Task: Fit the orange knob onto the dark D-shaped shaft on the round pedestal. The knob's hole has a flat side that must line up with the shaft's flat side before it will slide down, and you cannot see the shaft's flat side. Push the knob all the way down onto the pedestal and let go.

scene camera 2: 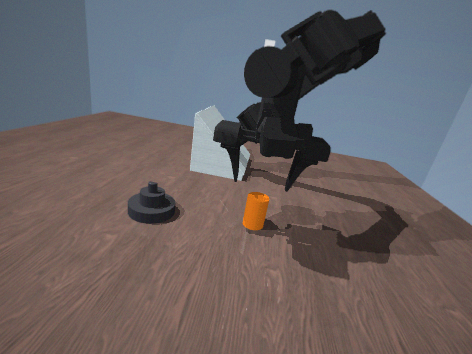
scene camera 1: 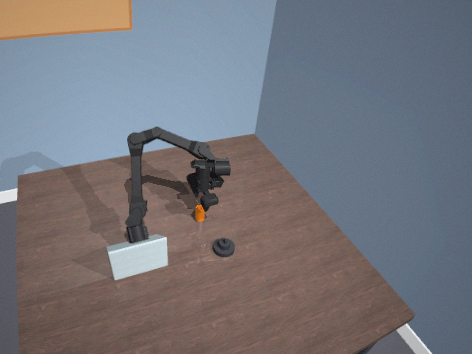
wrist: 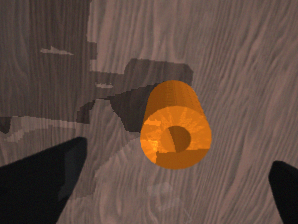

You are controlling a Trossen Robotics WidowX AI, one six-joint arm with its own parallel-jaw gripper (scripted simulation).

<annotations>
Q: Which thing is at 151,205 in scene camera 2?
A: A dark round pedestal.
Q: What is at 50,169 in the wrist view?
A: My gripper.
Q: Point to an orange knob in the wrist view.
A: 175,134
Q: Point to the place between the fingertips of my gripper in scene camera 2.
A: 260,186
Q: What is my gripper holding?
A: Nothing.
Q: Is my gripper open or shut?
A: Open.
</annotations>
